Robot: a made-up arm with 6 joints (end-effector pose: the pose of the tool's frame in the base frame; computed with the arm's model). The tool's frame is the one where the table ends.
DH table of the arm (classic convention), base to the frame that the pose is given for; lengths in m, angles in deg. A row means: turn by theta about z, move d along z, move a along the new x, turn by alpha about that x. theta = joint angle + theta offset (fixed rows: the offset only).
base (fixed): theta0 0, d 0.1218, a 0, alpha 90
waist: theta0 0, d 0.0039, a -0.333, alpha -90
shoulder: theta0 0, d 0.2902, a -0.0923, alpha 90
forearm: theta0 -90, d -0.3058, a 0.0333, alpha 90
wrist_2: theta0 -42.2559, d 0, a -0.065, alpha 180
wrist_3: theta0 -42.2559, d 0.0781, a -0.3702, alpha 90
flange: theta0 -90, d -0.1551, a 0.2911, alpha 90
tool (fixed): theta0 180, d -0.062, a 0, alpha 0
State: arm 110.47 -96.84 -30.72 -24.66 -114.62 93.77
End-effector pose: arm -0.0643 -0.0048 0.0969 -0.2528 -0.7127 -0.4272 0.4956
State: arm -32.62 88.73 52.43 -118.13 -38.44 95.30
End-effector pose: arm -0.2208 -0.0477 0.8177 0.8990 -0.0170 -0.2820 0.3345
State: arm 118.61 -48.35 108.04 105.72 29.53 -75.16
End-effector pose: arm -0.3906 0.7265 0.3418 0.7111 -0.4823 -0.5099 0.0418
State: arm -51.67 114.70 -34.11 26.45 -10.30 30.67
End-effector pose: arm -0.1160 -0.3716 0.9589 0.2369 -0.0268 0.8739 0.4236
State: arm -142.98 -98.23 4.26 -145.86 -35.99 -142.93
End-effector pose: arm 0.6172 -0.1507 0.3908 0.5190 0.7450 -0.4144 0.0627
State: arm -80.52 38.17 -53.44 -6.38 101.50 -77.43
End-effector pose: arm 0.2656 -0.4122 0.3734 -0.5910 -0.6973 0.1876 0.3595
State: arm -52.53 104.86 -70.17 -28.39 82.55 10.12
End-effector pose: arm 0.2357 -0.1074 0.6197 0.1716 0.9214 -0.0120 0.3485
